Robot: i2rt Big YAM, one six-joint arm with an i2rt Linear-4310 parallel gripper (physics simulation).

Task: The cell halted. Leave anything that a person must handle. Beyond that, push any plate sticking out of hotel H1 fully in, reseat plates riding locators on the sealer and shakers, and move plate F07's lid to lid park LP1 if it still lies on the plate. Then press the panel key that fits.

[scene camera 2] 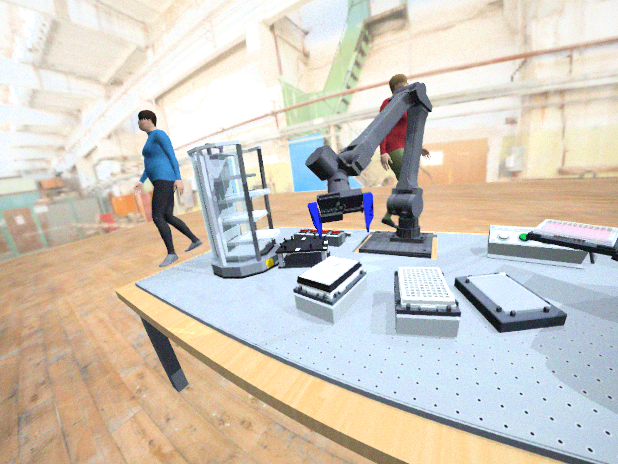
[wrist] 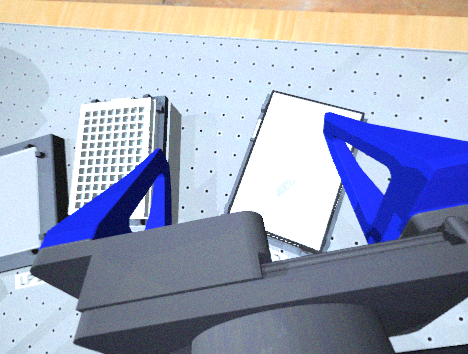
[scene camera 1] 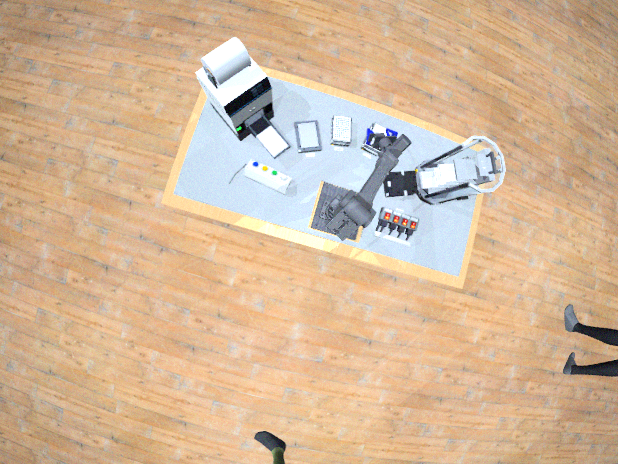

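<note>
My gripper is open and empty, above and behind the right shaker in the scene camera 2 view. A white-topped, black-edged plate lies over a white layer on that shaker; its seating is unclear. A white grid-topped plate is on the middle shaker. A pale flat piece lies on a dark nest. Hotel shelves show, plate positions unclear. The sealer holds a plate on its tray. The panel has blue, yellow and green keys.
A black nest stand is beside the hotel. A block with red-lit switches is near the arm base. One person in blue and one in red are on the floor beyond the table.
</note>
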